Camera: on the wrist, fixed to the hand. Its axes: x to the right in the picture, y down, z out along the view.
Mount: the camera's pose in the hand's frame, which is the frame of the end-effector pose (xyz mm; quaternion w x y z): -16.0 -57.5 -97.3 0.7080 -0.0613 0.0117 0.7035
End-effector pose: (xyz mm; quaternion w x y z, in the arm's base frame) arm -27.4 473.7 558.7 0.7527 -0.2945 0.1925 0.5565
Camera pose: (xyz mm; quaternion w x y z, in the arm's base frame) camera 26.1 386.2 508.5 0.1211 -0.1257 0.3181 0.9318
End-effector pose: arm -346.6 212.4 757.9 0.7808 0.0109 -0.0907 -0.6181
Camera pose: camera -390.4 205.1 652.7 0.9893 -0.0967 -0.0249 0.1062
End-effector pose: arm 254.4 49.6 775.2 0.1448 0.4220 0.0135 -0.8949
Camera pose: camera 321.6 122.9 719.1 0.7577 0.3098 -0.2308 -0.5259
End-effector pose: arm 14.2 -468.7 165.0 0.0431 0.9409 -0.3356 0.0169
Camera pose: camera 37.9 -405.3 256.9 0.0802 0.4272 -0.9000 0.0327
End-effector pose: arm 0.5 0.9 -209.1 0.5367 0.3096 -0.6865 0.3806
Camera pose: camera 100.9 54.5 -200.7 0.1392 -0.3011 -0.7209 0.6085
